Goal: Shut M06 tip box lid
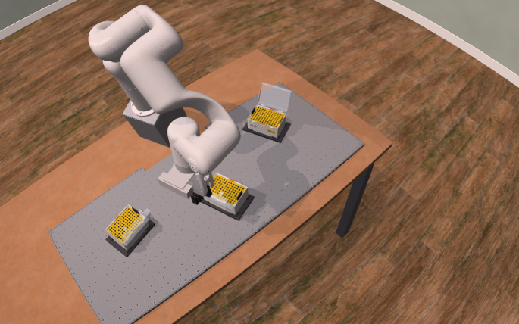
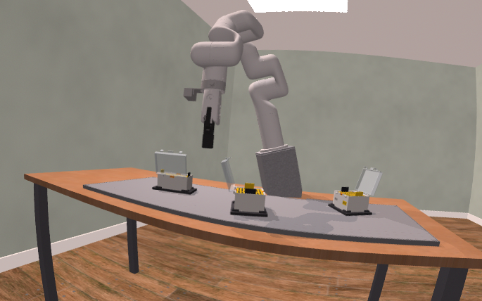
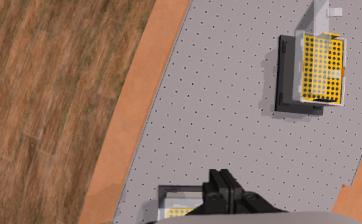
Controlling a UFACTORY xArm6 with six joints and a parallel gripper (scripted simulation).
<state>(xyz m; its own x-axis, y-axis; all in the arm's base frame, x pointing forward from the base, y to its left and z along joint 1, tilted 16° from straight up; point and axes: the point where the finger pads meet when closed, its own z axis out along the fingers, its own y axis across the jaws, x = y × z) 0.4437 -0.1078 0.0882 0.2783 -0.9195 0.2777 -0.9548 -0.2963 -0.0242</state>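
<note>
My gripper is now 20 mm past the clear lid, 70 mm to the right of it and 90 mm above it. Round my hand: tip box lid: 190 mm behind, 520 mm to the left, 90 mm below.
</note>
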